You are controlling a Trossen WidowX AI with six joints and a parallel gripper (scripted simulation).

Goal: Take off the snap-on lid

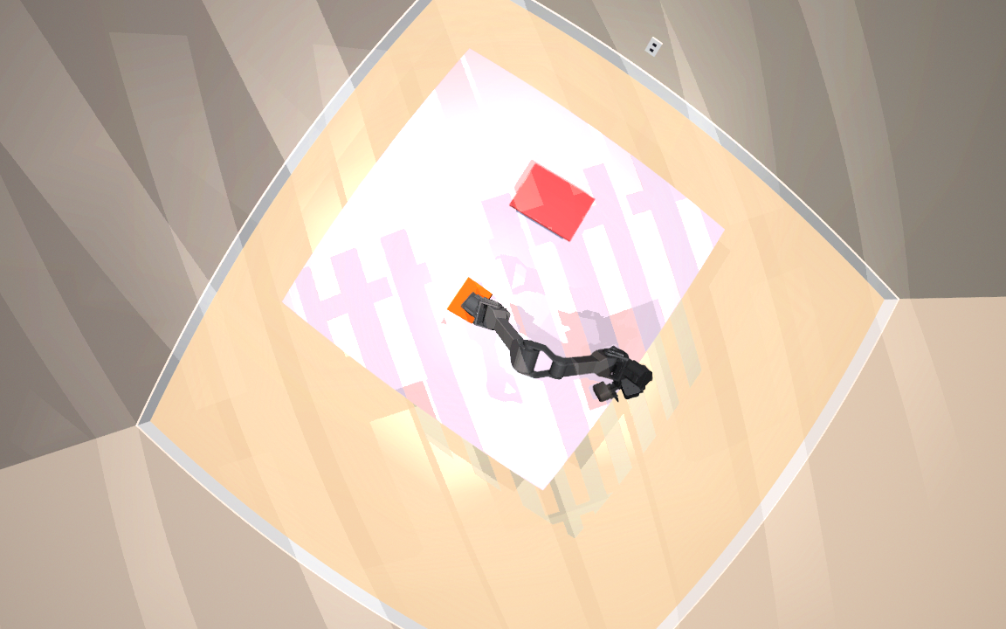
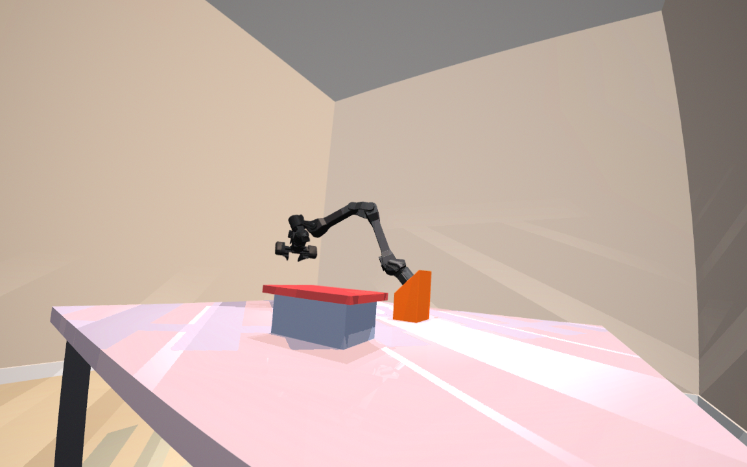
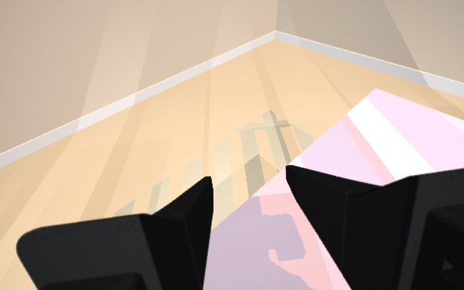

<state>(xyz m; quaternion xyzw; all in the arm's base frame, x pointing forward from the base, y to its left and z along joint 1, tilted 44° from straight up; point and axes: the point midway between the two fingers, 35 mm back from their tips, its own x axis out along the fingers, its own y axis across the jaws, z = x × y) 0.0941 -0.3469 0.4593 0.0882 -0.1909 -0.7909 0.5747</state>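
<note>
The red lid is 610 mm to the left of my gripper tip, 360 mm ahead of it and 80 mm below it. Also, from my gripper tip: grey-blue storage box (610 mm to the left, 360 mm ahead, 140 mm below).
</note>
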